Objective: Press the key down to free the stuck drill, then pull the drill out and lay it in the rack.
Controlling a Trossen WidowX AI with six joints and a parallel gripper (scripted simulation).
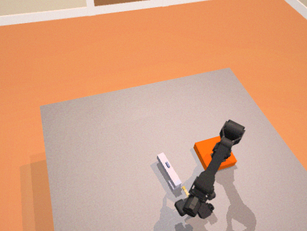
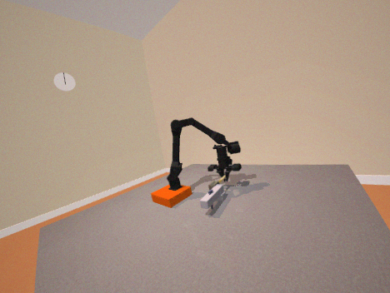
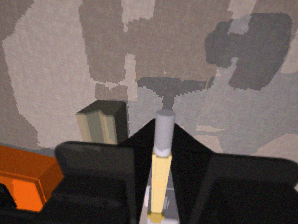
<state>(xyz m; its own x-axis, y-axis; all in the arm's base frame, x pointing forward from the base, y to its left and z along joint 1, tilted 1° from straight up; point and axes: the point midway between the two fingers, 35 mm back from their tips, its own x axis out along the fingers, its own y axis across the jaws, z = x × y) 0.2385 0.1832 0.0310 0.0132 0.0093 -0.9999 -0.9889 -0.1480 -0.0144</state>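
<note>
The yellow drill lies 10 mm ahead of my gripper tip, 40 mm to the right of it and 30 mm above it. Also, from my gripper tip: blue key (40 mm ahead, 220 mm to the right, 10 mm above); box-like rack (60 mm behind, 40 mm to the right, 20 mm below).
</note>
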